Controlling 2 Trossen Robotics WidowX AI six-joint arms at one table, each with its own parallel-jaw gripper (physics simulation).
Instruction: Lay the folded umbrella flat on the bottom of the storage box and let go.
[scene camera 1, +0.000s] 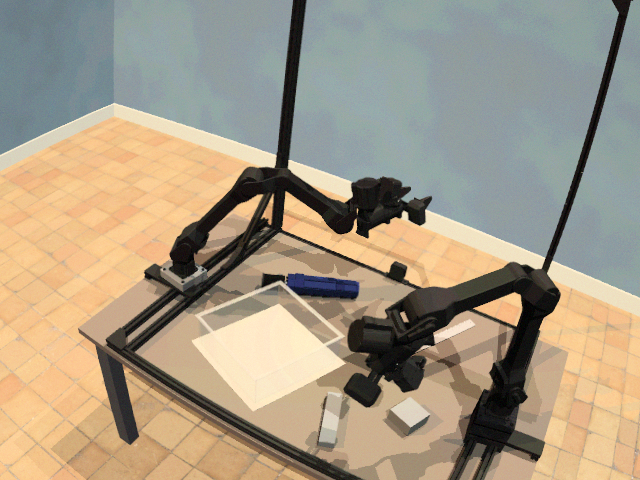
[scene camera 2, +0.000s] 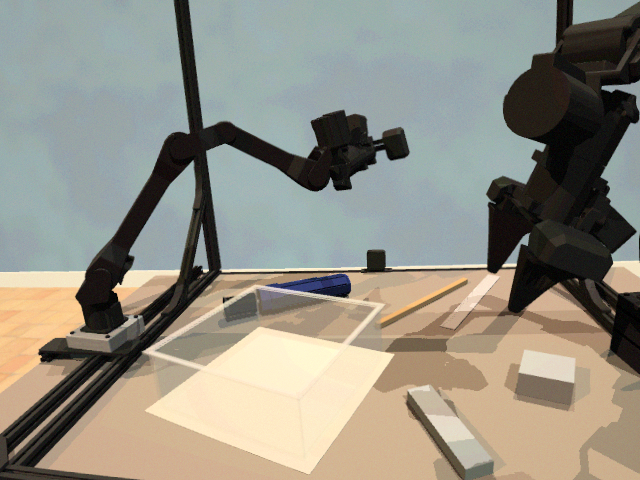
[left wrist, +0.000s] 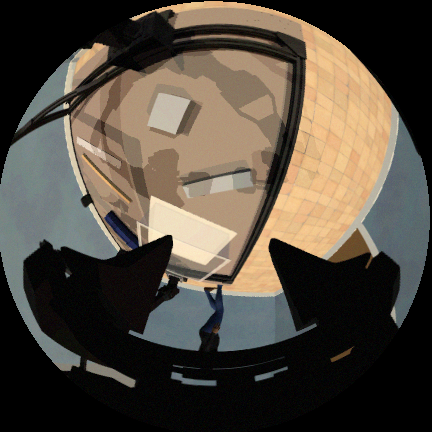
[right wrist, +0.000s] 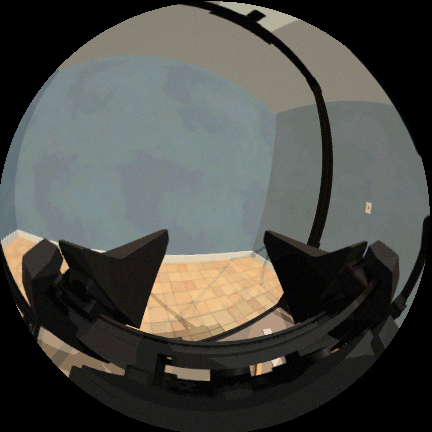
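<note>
The folded umbrella (scene camera 1: 321, 286) (scene camera 2: 315, 286) (left wrist: 121, 230) is dark blue with a black handle. It lies on the table behind the clear storage box (scene camera 1: 237, 298) (scene camera 2: 206, 369) (left wrist: 216, 270), outside it; the handle end is partly behind the box's pale rim in scene camera 2. The box has see-through walls and a cream area at its base. My left gripper (scene camera 2: 504, 290) (left wrist: 222, 242) is open and empty above the table, right of the box and apart from the umbrella. My right gripper (scene camera 1: 419, 193) (right wrist: 216, 235) is open and empty, high above the back of the table, pointing away from the box.
A pale block (scene camera 1: 409, 414) (scene camera 2: 546, 377) (left wrist: 170, 113) and a long grey bar (scene camera 1: 329, 419) (scene camera 2: 449, 431) (left wrist: 218, 184) lie right of the box. A thin orange stick (scene camera 2: 423, 302) (left wrist: 106, 178) and a white strip (scene camera 1: 454, 331) (scene camera 2: 471, 302) (left wrist: 99, 152) lie farther back.
</note>
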